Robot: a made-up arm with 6 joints.
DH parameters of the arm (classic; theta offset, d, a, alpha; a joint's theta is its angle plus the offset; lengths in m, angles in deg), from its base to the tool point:
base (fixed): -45.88 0 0.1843 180
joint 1: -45.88 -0.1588 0.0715 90
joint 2: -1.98 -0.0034 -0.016 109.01
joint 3: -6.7 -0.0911 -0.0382 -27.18
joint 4: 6.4 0.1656 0.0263 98
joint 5: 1.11 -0.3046 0.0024 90
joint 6: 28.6 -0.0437 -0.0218 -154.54
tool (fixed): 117.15 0.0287 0 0
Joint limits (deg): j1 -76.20..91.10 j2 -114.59..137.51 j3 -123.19..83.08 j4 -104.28..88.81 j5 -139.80..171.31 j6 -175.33..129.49
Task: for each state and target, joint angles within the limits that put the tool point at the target. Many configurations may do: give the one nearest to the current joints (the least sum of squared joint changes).
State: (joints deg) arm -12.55 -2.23 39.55 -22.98 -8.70 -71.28
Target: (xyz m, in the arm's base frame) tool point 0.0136 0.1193 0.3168
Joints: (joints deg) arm -7.97 1.67 56.68 -42.82 -10.52 -75.04
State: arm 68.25 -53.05 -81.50 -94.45 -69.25 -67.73
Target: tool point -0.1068 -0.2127 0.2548
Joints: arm 69.87 -75.63 -55.66 -104.28 -74.25 -75.71
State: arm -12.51 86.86 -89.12 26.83 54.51 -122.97
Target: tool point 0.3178 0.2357 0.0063
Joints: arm -37.19 51.21 -87.95 39.14 36.48 -170.96
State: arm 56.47 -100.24 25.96 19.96 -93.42 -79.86
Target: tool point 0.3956 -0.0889 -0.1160
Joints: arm 59.77 -102.82 34.07 26.72 -93.63 -79.86
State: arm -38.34 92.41 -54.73 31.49 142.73 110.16
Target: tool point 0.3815 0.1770 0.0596
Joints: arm 15.13 85.01 -58.90 38.06 141.33 114.59
